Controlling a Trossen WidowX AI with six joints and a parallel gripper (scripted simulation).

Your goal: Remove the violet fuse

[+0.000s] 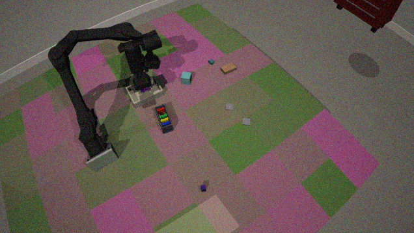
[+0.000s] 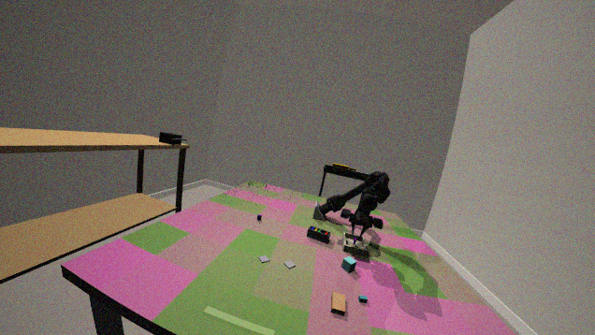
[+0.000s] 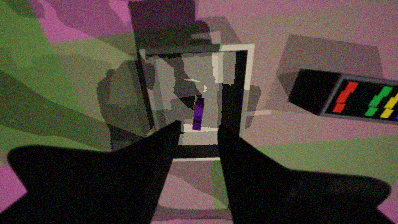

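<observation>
My gripper tip is 4 cm above the violet fuse and 1 cm to the right of it. The rest, counted from my gripper tip: red fuse (14 cm to the right, 3 cm below); green fuse (17 cm to the right, 3 cm below, 1 cm behind); tray (6 cm below).
</observation>
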